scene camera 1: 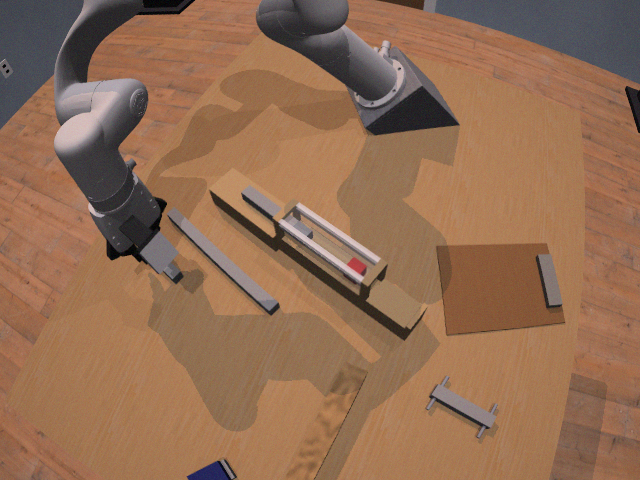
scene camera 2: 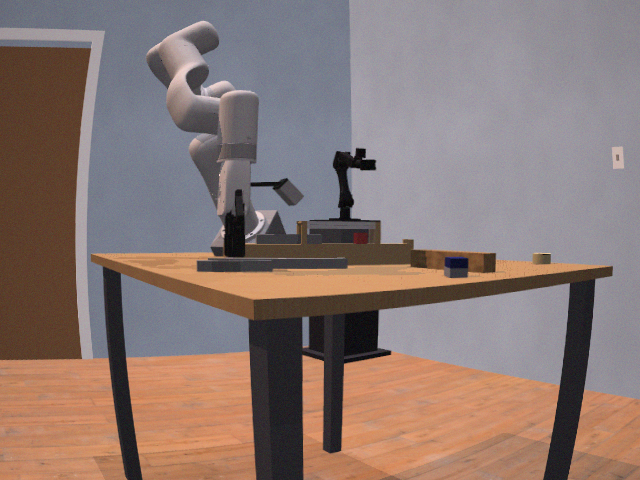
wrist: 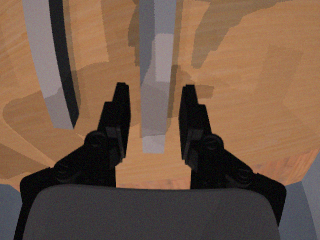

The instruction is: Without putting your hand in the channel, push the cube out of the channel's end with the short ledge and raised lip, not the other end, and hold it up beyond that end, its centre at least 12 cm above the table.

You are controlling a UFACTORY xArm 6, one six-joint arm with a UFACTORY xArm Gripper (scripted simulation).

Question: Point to a long grey bar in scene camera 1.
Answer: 251, 288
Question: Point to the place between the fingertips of my gripper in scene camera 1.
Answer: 151, 251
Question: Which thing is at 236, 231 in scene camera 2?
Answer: My gripper.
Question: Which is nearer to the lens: the grey pegged piece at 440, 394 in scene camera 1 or the brown mat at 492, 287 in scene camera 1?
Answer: The grey pegged piece.
